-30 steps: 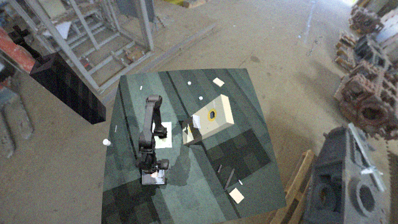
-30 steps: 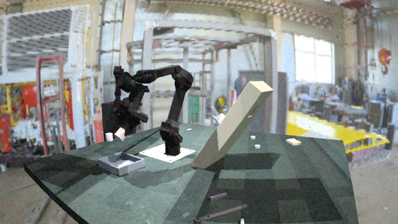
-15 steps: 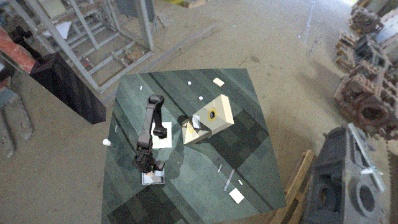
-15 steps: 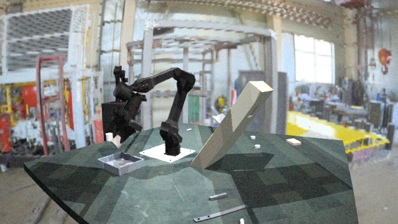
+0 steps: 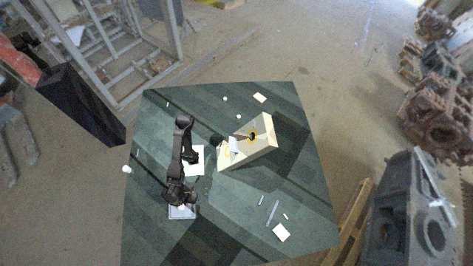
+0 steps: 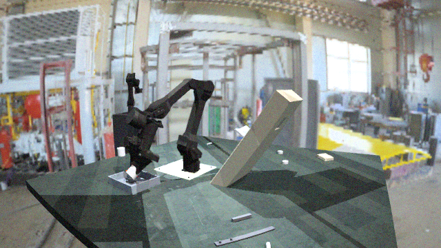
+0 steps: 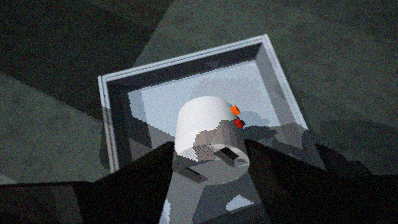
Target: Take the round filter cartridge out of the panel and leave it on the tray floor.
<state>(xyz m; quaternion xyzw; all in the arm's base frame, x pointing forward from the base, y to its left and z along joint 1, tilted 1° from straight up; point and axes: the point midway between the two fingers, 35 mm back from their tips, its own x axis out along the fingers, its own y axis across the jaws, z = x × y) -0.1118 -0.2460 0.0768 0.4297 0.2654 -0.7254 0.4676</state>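
The filter cartridge lies right at my gripper tip. From my gripper tip the other things lie so: tan service panel: 42 cm ahead, 20 cm to the left, 14 cm above; then grey tray: 4 cm below.
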